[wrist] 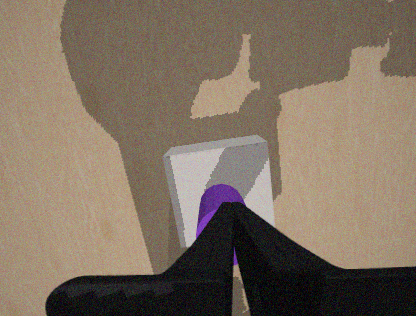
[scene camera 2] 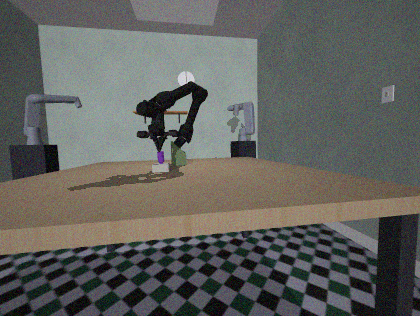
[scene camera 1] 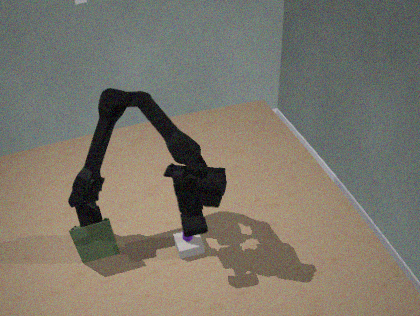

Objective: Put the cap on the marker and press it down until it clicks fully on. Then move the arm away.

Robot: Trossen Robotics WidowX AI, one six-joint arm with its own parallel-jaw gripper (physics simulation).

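Frame: origin at the arm's base, x ahead, y left, z up, level; millimetres.
Seen in the pictures: gripper, between the fingertips: (wrist: 230,210) (scene camera 2: 159,152); arm's base, origin of its link: (scene camera 2: 176,145) (scene camera 1: 90,224).
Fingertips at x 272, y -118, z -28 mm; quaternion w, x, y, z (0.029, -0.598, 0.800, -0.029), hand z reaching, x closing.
Note:
Pixels of each thing's top centre, then the offset from my fingertips to it. Level surfaces: height alone.
- purple cap, centre of its top: (wrist: 226,245) (scene camera 1: 187,225) (scene camera 2: 160,151) dx -15, dy +7, dz +3 mm
- light block, centre of its top: (wrist: 221,198) (scene camera 1: 188,239) (scene camera 2: 161,163) dx -17, dy +7, dz -57 mm
- wooden table, height of its surface: dz -95 mm
A purple cap (scene camera 1: 187,239) (scene camera 2: 160,157) (wrist: 220,193) stands upright over a light block (scene camera 1: 190,249) (scene camera 2: 160,168) (wrist: 190,180) on the table. No marker body shows apart from the cap, so how far the cap sits on it cannot be told. My gripper (scene camera 1: 194,233) (scene camera 2: 159,150) (wrist: 230,210) is shut with its fingertips together and points down. The tips are right at the top of the cap, touching it or very close, and hide part of it in the wrist view and in scene camera 1.
A green angled block (scene camera 1: 95,241) (scene camera 2: 178,155) stands at the arm's base. The wooden table (scene camera 1: 240,135) (scene camera 2: 300,185) meets a wall with a white strip (scene camera 1: 332,177) at the right of scene camera 1. Two grey arms (scene camera 2: 33,117) (scene camera 2: 249,117) stand on dark pedestals behind the table.

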